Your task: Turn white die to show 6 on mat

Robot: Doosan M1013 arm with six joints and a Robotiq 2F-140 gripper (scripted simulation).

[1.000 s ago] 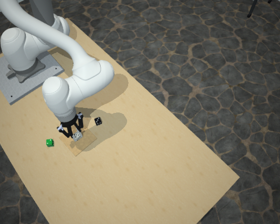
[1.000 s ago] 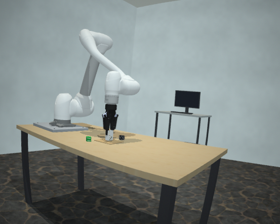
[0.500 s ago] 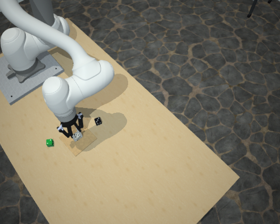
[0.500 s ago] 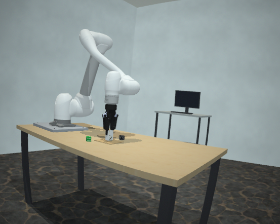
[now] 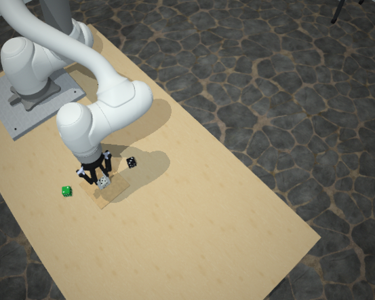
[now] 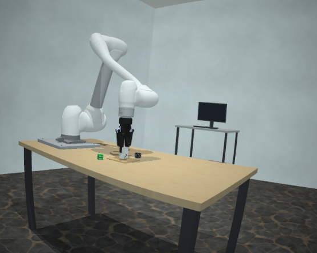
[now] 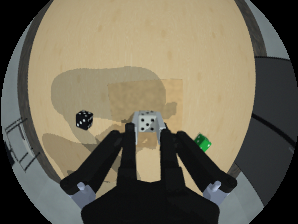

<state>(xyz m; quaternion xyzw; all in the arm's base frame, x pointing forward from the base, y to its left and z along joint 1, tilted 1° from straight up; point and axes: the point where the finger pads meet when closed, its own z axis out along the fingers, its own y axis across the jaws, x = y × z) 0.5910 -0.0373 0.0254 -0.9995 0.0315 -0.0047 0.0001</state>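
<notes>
My hand is 20 mm above the white die. Round my hand: green die (120 mm to the right, 70 mm behind, 30 mm below); tan mat (40 mm below); black die (130 mm to the left, 30 mm below).
</notes>
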